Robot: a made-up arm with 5 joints. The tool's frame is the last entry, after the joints.
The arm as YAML. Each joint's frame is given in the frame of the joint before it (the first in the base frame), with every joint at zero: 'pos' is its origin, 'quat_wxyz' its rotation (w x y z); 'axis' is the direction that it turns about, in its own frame. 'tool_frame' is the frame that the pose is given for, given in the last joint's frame.
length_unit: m
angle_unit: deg
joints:
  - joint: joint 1
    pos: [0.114, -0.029, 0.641]
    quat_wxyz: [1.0, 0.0, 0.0, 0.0]
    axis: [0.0, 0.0, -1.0]
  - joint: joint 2
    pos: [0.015, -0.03, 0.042]
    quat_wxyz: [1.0, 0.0, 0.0, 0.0]
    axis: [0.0, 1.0, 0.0]
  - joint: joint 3
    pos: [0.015, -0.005, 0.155]
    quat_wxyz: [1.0, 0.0, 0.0, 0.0]
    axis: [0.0, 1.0, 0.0]
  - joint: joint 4
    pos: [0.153, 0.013, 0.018]
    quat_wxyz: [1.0, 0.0, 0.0, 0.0]
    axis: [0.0, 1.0, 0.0]
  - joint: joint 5
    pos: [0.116, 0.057, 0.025]
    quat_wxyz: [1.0, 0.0, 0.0, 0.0]
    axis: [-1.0, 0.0, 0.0]
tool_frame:
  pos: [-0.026, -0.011, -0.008]
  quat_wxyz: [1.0, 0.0, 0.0, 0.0]
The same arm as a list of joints. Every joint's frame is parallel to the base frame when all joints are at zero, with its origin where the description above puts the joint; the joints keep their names.
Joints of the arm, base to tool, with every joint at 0 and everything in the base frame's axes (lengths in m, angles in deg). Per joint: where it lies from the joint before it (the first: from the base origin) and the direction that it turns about. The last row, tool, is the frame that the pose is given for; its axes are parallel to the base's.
joint 1: origin 0.1140 -0.0290 0.6410 axis 0 0 -1
joint 2: origin 0.0150 -0.0300 0.0420 axis 0 1 0
joint 3: origin 0.0150 -0.0050 0.1550 axis 0 1 0
joint 4: origin 0.1530 0.0130 0.0180 axis 0 1 0
joint 5: origin 0.1160 0.0570 0.0250 axis -1 0 0
tool: origin -0.0260 -0.0110 -0.0080

